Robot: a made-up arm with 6 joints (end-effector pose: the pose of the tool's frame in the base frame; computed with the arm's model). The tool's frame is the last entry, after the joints. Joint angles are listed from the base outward.
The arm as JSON. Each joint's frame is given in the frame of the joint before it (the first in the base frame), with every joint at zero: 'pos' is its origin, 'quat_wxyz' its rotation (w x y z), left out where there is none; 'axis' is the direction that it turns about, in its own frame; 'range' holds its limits. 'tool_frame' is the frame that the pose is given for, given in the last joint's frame.
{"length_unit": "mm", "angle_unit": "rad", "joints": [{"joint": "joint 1", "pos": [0.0, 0.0, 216.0], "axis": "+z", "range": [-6.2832, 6.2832]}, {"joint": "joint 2", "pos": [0.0, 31.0, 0.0], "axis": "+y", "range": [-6.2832, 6.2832]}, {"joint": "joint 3", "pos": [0.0, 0.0, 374.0], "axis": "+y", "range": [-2.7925, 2.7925]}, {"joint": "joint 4", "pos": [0.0, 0.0, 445.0], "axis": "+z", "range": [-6.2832, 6.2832]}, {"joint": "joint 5", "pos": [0.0, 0.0, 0.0], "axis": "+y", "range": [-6.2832, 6.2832]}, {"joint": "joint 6", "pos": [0.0, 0.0, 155.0], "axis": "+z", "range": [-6.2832, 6.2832]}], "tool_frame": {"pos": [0.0, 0.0, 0.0]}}
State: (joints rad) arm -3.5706 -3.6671 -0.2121 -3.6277 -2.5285 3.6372
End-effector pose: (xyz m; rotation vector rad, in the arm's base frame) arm -0.3077 0.1525 -0.3961 -1.4491 0.7673 -2.0237
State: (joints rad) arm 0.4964 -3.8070 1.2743 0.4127 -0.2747 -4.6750
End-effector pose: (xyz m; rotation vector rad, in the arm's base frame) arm -0.0748 -0.0244 -0.5876 -2.0882 -2.2619 0.5789
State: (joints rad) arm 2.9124 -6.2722 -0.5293 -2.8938 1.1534 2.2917
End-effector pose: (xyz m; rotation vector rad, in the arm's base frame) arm 0.3581 -0.0797 0.9631 1.8852 0.7155 1.7265
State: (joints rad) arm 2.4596 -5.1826 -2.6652 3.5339 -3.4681 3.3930
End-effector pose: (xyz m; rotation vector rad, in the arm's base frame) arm -0.0347 0.0127 0.3414 -2.0546 0.6920 1.4031
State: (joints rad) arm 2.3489 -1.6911 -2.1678 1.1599 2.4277 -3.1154
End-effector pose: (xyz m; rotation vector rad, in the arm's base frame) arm 0.0424 -0.2198 -0.1026 0.5555 1.2861 -1.9001
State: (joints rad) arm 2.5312 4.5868 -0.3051 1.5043 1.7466 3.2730
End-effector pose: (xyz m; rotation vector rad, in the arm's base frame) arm 0.5136 -0.5829 0.0039 1.4540 -0.3397 -0.8388
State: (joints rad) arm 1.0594 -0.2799 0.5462 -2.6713 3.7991 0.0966
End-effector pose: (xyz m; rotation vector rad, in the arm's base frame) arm -0.0337 0.0911 0.8642 -2.1046 -1.7607 -0.2854
